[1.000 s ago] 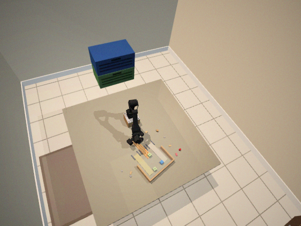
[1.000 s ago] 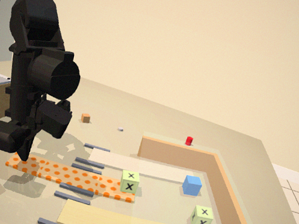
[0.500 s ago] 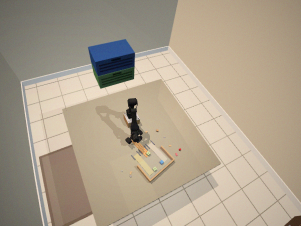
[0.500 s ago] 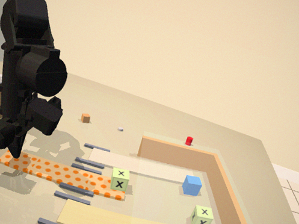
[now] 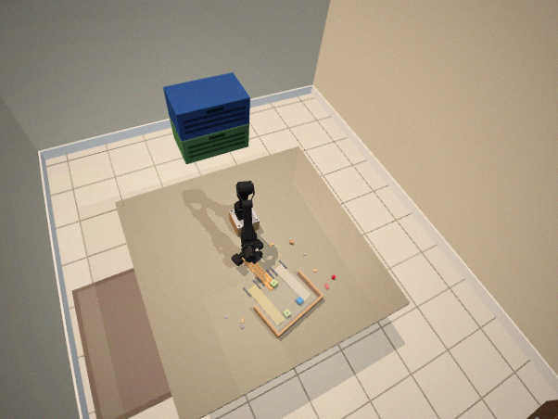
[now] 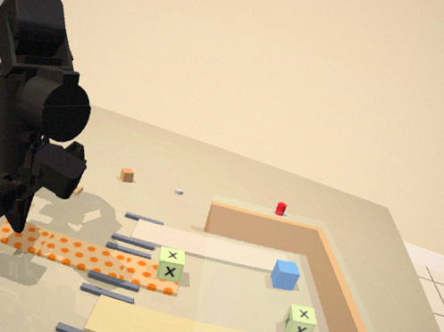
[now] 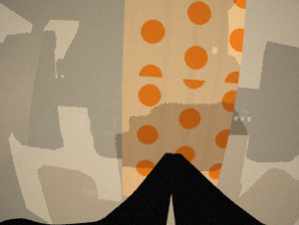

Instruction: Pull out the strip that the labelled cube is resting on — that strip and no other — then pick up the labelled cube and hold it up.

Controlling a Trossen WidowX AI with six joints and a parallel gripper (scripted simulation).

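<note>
The orange dotted strip lies 9 cm ahead of my gripper tip and 3 cm to the left of it. From my gripper tip the other things lie so: small orange cube 1 cm ahead, 28 cm to the left; red peg 31 cm ahead, 39 cm to the left, 1 cm above.
</note>
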